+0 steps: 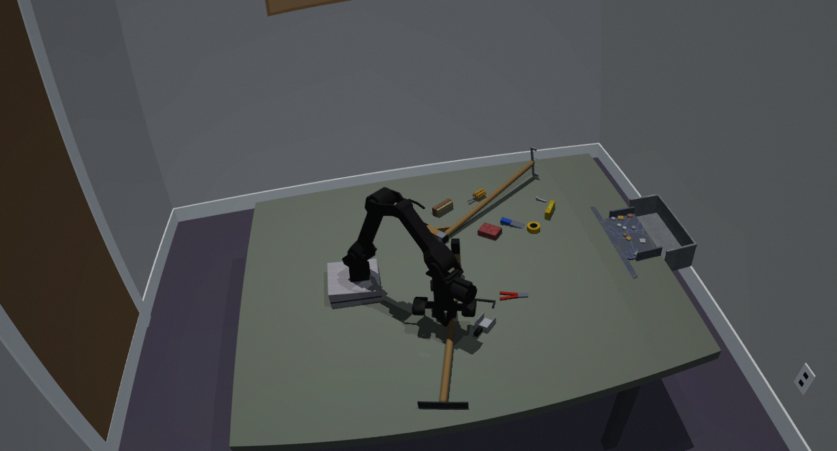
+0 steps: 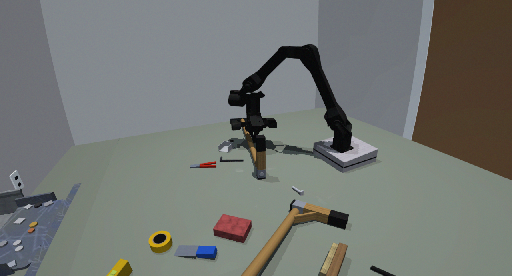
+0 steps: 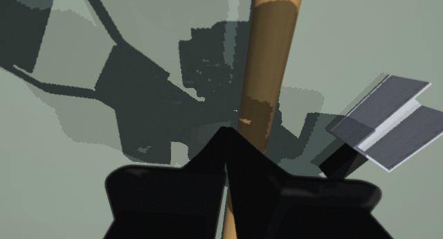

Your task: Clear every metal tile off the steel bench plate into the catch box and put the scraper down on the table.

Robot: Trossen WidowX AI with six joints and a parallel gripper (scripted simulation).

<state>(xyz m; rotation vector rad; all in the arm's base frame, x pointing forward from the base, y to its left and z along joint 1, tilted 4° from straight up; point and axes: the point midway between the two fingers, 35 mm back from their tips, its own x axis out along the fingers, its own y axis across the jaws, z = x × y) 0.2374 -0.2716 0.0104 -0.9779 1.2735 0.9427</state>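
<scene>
My gripper tip is 50 mm below the long scraper, 30 mm to the left of it and 10 mm short of it. The rest, counted from my gripper tip: hex key: 150 mm ahead, 80 mm to the left, 10 mm below; metal bracket: 100 mm ahead, 40 mm to the right, 10 mm below; red block: 430 mm to the left, 250 mm ahead.
</scene>
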